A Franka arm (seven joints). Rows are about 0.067 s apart.
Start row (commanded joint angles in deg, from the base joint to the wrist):
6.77 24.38 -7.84 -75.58 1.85 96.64 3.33
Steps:
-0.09 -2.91 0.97 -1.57 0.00 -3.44 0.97
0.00 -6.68 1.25 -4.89 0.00 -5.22 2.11
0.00 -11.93 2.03 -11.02 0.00 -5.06 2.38
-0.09 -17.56 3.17 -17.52 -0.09 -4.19 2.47
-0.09 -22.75 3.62 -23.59 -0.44 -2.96 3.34
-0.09 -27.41 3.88 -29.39 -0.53 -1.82 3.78
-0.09 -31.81 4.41 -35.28 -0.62 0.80 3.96
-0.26 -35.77 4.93 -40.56 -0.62 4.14 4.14
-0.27 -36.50 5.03 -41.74 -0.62 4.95 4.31
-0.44 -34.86 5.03 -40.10 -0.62 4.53 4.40
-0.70 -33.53 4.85 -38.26 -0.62 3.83 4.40
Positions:
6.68 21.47 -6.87 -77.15 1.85 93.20 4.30
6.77 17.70 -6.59 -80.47 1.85 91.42 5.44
6.77 12.45 -5.81 -86.60 1.85 91.58 5.71
6.68 6.82 -4.67 -93.10 1.76 92.45 5.80
6.68 1.63 -4.22 -99.17 1.41 93.68 6.67
6.68 -3.03 -3.96 -104.97 1.32 94.82 7.11
6.68 -7.43 -3.43 -110.86 1.23 97.44 7.29
6.51 -11.39 -2.91 -116.14 1.23 100.78 7.47
6.50 -12.12 -2.81 -117.32 1.23 101.59 7.64
6.33 -10.48 -2.81 -115.68 1.23 101.17 7.73
6.07 -9.15 -2.99 -113.84 1.23 100.47 7.73

